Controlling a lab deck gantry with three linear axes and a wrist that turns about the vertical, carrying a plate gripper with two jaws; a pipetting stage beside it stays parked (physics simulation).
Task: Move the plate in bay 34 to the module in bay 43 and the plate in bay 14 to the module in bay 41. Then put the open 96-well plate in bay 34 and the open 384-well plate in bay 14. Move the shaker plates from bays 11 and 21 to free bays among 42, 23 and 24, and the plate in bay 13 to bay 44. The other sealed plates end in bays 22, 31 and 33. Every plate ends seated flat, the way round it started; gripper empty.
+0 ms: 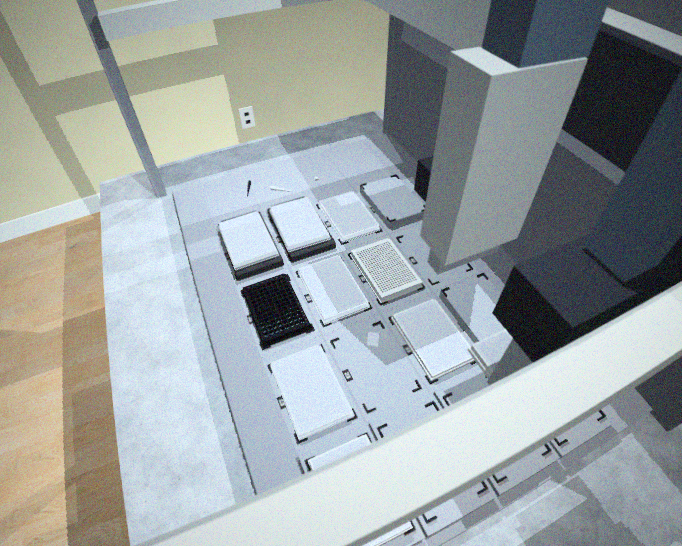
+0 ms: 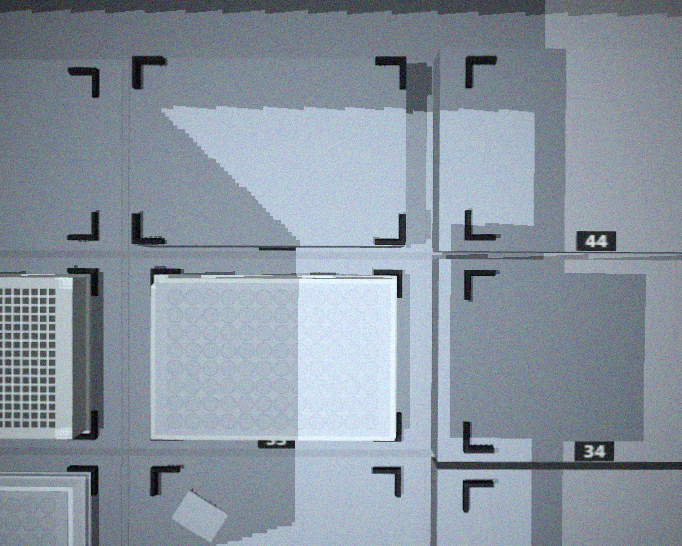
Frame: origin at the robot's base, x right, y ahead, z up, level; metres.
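Seen in the pictures: robot's base, origin of its link: (image 1: pixel 222 235).
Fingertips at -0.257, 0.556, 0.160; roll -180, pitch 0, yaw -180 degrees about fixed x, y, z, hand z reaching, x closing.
Offsets run from my fingertips to a thing's top centre, as dx, dy, dz. "spot": to the spot under its first point.
The plate gripper (image 1: pixel 513 348) is low over the right-hand bays, partly behind the white beam. It is shut on a pale plate {+0.000, +0.000, +0.007} (image 1: pixel 493 345), of which a corner shows. Bay 34 {spot: -0.001, -0.041, -0.145} (image 2: pixel 514 358) shows bare. The module in bay 43 {spot: -0.095, -0.130, -0.141} (image 2: pixel 341 170) (image 1: pixel 476 304) has no plate on it. A sealed plate {+0.000, -0.164, -0.146} (image 2: pixel 273 358) (image 1: pixel 435 341) sits in bay 33. The open 384-well plate {+0.000, -0.328, -0.145} (image 2: pixel 28 358) (image 1: pixel 386 267) is in bay 32. A black open plate {+0.214, -0.328, -0.145} (image 1: pixel 277 309) is in bay 12. Sealed plates {+0.107, -0.328, -0.146} (image 1: pixel 332 287) {+0.000, -0.492, -0.146} (image 1: pixel 348 216) {+0.214, -0.164, -0.146} (image 1: pixel 312 392) sit in bays 22, 31 and 13. The module in bay 41 {-0.107, -0.492, -0.138} (image 1: pixel 392 197) is shaded.
Shaker plates {+0.215, -0.491, -0.123} (image 1: pixel 248 238) {+0.109, -0.491, -0.123} (image 1: pixel 300 221) stand at bays 11 and 21. A plate {spot: +0.213, -0.053, -0.131} (image 1: pixel 341 452) in bay 14 is partly behind the white beam (image 1: pixel 511 392). A paper scrap {+0.088, -0.205, -0.159} (image 2: pixel 200 515) (image 1: pixel 373 339) lies in bay 23. The tall grey pipetting stage (image 1: pixel 500 153) hangs at the back right.
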